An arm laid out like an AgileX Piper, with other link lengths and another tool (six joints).
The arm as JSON. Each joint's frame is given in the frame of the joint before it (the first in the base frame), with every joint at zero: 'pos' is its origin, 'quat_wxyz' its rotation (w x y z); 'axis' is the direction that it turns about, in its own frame. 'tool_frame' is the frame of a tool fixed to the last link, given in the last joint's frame.
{
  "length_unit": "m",
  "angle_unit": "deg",
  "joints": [
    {
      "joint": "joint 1",
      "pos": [
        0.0,
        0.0,
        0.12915
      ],
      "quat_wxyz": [
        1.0,
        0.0,
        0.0,
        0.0
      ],
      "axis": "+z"
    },
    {
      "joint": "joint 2",
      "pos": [
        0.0,
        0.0,
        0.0
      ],
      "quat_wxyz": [
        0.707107,
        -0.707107,
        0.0,
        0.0
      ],
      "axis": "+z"
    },
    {
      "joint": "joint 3",
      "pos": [
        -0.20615,
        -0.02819,
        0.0
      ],
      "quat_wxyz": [
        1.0,
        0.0,
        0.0,
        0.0
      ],
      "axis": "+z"
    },
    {
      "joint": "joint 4",
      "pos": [
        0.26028,
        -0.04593,
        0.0
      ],
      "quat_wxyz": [
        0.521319,
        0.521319,
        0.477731,
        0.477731
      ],
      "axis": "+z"
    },
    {
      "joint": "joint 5",
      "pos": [
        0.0,
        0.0,
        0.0
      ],
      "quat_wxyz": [
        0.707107,
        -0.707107,
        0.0,
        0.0
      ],
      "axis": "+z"
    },
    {
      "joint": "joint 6",
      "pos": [
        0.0,
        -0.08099,
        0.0
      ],
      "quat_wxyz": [
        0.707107,
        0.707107,
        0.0,
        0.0
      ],
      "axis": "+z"
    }
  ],
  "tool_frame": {
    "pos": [
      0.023,
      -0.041,
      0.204
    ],
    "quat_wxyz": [
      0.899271,
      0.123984,
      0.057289,
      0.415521
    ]
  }
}
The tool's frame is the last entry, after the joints.
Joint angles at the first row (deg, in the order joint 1, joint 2, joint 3, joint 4, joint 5, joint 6):
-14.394, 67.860, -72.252, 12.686, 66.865, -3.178
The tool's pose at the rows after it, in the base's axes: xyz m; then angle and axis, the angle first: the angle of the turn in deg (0 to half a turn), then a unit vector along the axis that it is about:
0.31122 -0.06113 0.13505 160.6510 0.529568 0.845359 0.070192
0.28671 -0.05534 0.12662 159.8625 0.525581 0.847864 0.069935
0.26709 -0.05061 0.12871 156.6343 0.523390 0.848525 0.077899
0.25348 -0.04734 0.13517 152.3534 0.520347 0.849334 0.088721
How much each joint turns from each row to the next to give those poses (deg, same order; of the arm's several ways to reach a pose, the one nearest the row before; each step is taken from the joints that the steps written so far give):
0.000, -7.005, 6.939, 0.000, 0.001, -0.001
0.000, -8.413, 7.728, -0.057, 0.050, -0.563
-0.001, -10.156, 6.851, -0.042, 0.000, -0.230
-0.001, -9.812, 5.427, -0.016, -0.001, -0.322

